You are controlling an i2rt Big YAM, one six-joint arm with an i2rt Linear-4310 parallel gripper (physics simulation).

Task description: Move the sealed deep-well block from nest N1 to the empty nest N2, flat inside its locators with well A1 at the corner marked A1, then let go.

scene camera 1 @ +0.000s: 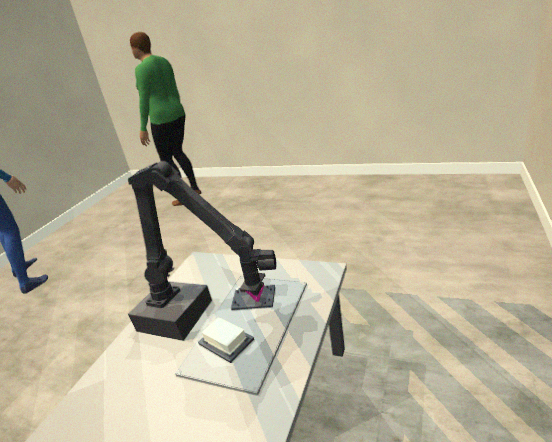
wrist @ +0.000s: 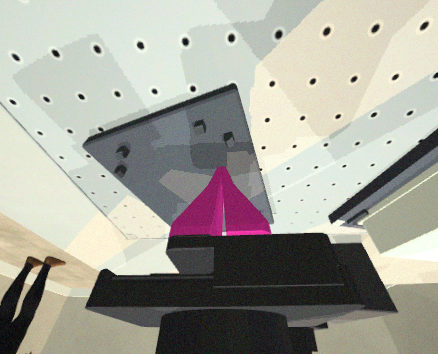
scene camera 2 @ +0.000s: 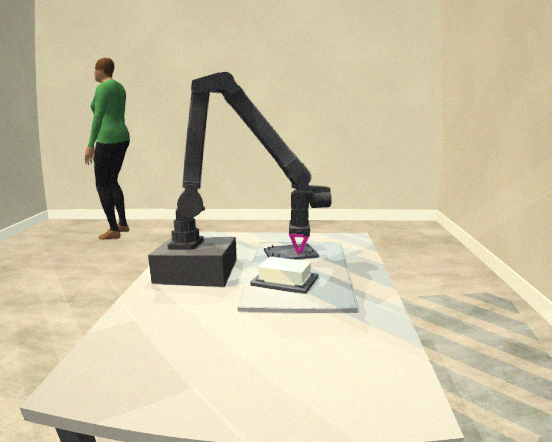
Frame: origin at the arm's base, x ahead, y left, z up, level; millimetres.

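Seen in the pictures: gripper, fingertip midpoint: (scene camera 1: 257, 301) (wrist: 222, 172) (scene camera 2: 298, 253); arm's base at its link origin: (scene camera 1: 163, 297) (scene camera 2: 186, 244).
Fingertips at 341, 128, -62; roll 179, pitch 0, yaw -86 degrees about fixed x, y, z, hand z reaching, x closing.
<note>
Offsets run from my fingertips to a thing's top centre, as dx, dy, dz. Level surfaces: height alone.
The sealed deep-well block @[-25, -209, +42] (scene camera 1: 224, 335) (scene camera 2: 285, 271) (wrist: 410, 215) is a pale box and sits on a dark nest @[-25, -209, +6] (scene camera 1: 242, 348) (scene camera 2: 306, 286) (wrist: 387, 180), the nearer one in both scene views. It looks flat there. The other dark nest @[-29, +22, +10] (scene camera 1: 240, 301) (scene camera 2: 280, 252) (wrist: 165, 145) bears no block and shows small corner locators. My gripper (scene camera 1: 257, 300) (scene camera 2: 299, 252) (wrist: 222, 172) is shut and empty, its magenta fingertips together, pointing down over that empty nest. The gap beneath the tips is hard to judge. Nest labels, the A1 mark and well A1 cannot be read.
Both nests stand on a thin perforated board @[+8, -110, -11] (scene camera 1: 240, 375) (scene camera 2: 275, 303) (wrist: 150, 70) on the table @[dz -24] (scene camera 1: 150, 395) (scene camera 2: 225, 370). The arm's dark base box (scene camera 1: 165, 320) (scene camera 2: 187, 267) stands left of the board. A person in green (scene camera 1: 160, 90) (scene camera 2: 111, 110) stands beyond the table.
</note>
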